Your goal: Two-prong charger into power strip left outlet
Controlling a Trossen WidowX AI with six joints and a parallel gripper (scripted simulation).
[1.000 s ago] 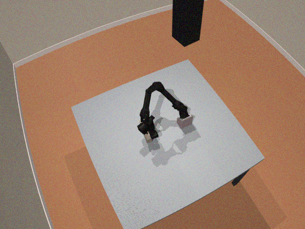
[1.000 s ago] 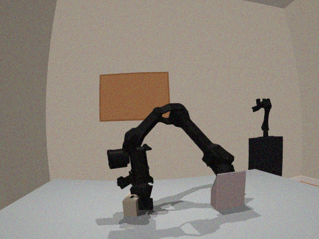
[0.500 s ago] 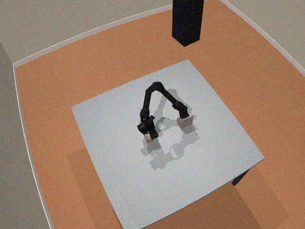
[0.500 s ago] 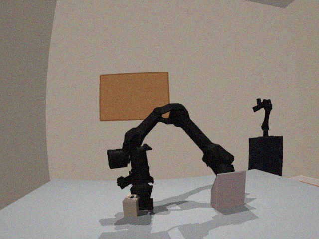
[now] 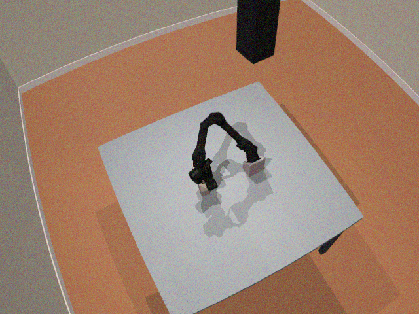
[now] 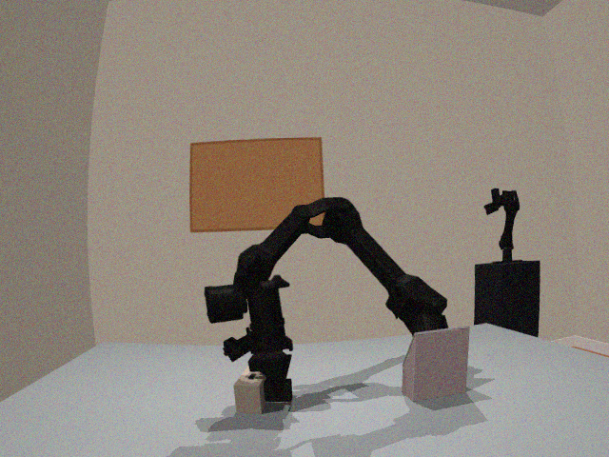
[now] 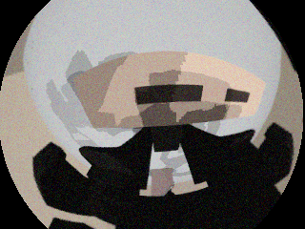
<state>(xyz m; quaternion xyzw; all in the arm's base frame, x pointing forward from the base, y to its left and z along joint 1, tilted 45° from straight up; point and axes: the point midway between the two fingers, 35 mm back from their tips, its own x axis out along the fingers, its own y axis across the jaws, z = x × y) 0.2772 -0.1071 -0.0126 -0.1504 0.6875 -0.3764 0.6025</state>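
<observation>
The dark charger is 20 mm ahead of my gripper tip and 10 mm above it.
</observation>
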